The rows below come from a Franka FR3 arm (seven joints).
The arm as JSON. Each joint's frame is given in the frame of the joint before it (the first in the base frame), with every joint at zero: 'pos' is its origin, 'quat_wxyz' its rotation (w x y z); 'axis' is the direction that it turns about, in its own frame. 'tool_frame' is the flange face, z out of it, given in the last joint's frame.
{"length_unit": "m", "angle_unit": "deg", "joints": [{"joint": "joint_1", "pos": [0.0, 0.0, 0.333], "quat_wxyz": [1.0, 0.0, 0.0, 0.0], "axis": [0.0, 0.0, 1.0]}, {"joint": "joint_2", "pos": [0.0, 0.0, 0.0], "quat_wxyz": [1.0, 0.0, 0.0, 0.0], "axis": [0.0, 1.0, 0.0]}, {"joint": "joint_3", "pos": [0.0, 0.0, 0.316], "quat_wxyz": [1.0, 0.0, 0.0, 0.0], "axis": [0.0, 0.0, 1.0]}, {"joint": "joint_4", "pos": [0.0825, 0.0, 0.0], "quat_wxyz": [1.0, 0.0, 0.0, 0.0], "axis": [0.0, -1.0, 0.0]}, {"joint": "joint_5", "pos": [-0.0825, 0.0, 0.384], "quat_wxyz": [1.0, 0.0, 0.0, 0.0], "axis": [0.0, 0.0, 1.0]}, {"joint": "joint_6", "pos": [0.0, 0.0, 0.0], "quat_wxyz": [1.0, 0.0, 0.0, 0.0], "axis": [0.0, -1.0, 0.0]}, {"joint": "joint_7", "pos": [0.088, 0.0, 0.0], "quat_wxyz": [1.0, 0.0, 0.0, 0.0], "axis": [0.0, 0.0, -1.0]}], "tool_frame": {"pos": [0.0, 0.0, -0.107], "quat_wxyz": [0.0, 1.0, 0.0, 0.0]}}
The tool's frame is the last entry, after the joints.
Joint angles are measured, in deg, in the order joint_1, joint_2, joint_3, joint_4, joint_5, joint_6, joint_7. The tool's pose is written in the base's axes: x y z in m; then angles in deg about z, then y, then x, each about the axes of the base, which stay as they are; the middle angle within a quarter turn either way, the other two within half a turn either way. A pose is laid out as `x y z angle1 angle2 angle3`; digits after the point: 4 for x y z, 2 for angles.
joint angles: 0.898, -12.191, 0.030, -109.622, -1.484, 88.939, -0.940
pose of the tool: 0.4766 0.0049 0.5727 -2.07 -8.46 178.36
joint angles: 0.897, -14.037, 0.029, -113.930, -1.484, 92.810, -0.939
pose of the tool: 0.4700 0.0050 0.5579 -2.13 -7.05 178.38
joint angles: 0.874, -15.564, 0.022, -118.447, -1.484, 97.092, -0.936
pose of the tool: 0.4642 0.0048 0.5391 -2.17 -5.76 178.42
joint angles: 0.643, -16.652, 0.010, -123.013, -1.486, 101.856, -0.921
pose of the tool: 0.4595 0.0030 0.5168 -2.00 -4.48 178.49
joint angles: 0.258, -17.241, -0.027, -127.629, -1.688, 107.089, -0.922
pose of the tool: 0.4555 -0.0004 0.4910 -1.74 -3.28 178.38
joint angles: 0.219, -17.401, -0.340, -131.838, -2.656, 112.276, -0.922
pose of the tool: 0.4519 -0.0041 0.4653 -1.92 -2.14 177.65
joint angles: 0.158, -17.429, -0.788, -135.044, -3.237, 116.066, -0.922
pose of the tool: 0.4476 -0.0083 0.4450 -1.83 -1.54 177.34
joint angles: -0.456, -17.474, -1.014, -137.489, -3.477, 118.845, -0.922
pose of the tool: 0.4432 -0.0146 0.4298 -1.24 -1.19 177.29
